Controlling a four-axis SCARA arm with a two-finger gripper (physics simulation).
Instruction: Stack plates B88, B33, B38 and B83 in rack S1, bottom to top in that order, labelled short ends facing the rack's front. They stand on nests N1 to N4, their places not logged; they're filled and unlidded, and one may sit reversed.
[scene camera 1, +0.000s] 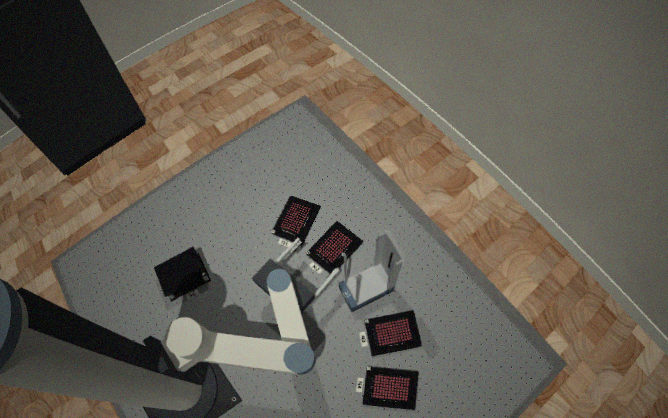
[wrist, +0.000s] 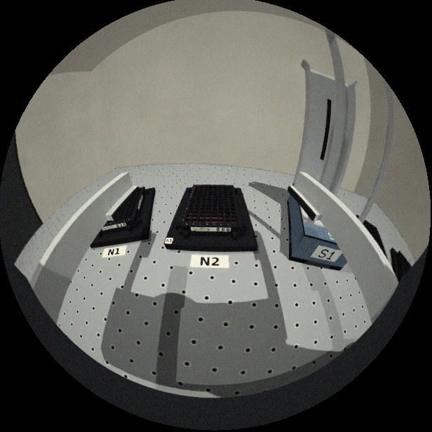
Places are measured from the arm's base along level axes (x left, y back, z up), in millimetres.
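Pixels of known places: gripper, fingertip midpoint: (scene camera 1: 318, 254).
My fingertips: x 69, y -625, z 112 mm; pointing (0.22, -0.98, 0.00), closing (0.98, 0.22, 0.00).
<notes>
For each thing: its top centre in the pictures, then the offset to it from my fingertips. "spot": a spot on its surface instead. Level surfaces: height alone.
- N2, middle of its top: (scene camera 1: 334, 245) dz -73, dx +20, dy -77 mm
- N1, middle of its top: (scene camera 1: 295, 217) dz -73, dx +191, dy -36 mm
- N3, middle of its top: (scene camera 1: 393, 331) dz -73, dx -336, dy -39 mm
- N4, middle of its top: (scene camera 1: 391, 387) dz -73, dx -469, dy +81 mm
- Rack S1, surface spot: (scene camera 1: 348, 296) spot: dz -50, dx -158, dy +3 mm
- grey perforated board, its level: dz -99 mm
My gripper (scene camera 1: 318, 255) (wrist: 213, 176) is open and empty, low over the board, its fingers pointing at nest N2. The black plate on N2 (scene camera 1: 336, 245) (wrist: 212, 207) is between and beyond the fingertips in the wrist view; its near short end has a label that seems to read B88. The plate on N1 (scene camera 1: 296, 218) (wrist: 131, 212) is partly behind the left finger, its label unreadable. Plates with red wells also sit on N3 (scene camera 1: 393, 332) and N4 (scene camera 1: 391, 387), labels unreadable. Rack S1 (scene camera 1: 348, 296) (wrist: 315, 250) has a blue front and holds no plate in the scene view.
S1's tall back wall (scene camera 1: 395, 267) (wrist: 317, 125) and upright posts stand right of N2, near the right finger. A black block-like stand (scene camera 1: 181, 272) is on the left of the grey perforated board (scene camera 1: 240, 200). A large black cabinet (scene camera 1: 65, 75) stands beyond the board's left edge.
</notes>
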